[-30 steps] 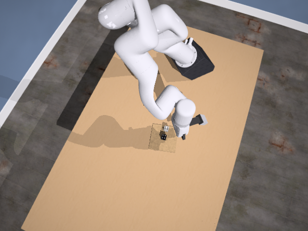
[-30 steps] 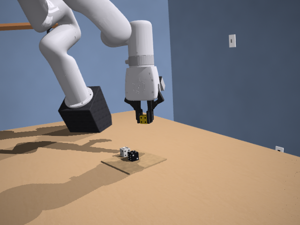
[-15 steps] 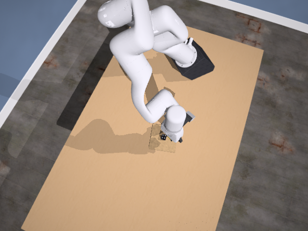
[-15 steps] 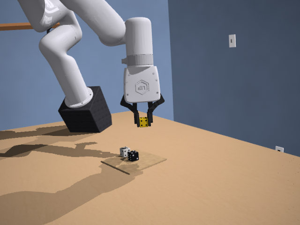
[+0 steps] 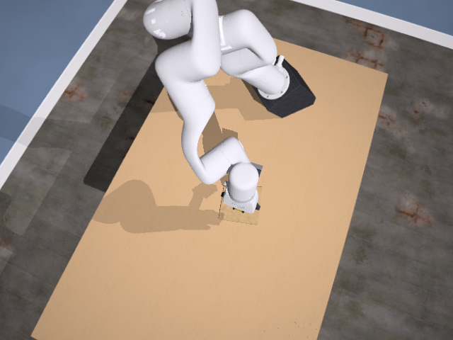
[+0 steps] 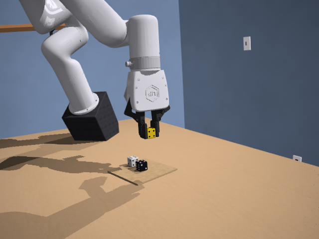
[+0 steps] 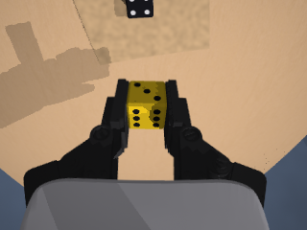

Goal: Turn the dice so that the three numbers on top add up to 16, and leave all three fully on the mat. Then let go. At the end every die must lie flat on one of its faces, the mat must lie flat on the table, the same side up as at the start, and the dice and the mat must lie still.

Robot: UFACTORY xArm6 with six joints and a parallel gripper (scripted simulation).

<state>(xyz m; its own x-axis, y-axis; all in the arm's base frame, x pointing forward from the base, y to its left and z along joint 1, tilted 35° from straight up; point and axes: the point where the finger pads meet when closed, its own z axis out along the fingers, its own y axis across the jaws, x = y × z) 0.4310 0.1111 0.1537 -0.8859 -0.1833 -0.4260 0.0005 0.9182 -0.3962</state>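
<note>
The black die is 4 cm behind my hand, 1 cm to the right of it and 11 cm below it. From my hand the other things lie so: tan mat 4 cm behind, 1 cm to the right, 12 cm below; yellow die 1 cm below; white die 9 cm behind, 1 cm to the right, 11 cm below.
</note>
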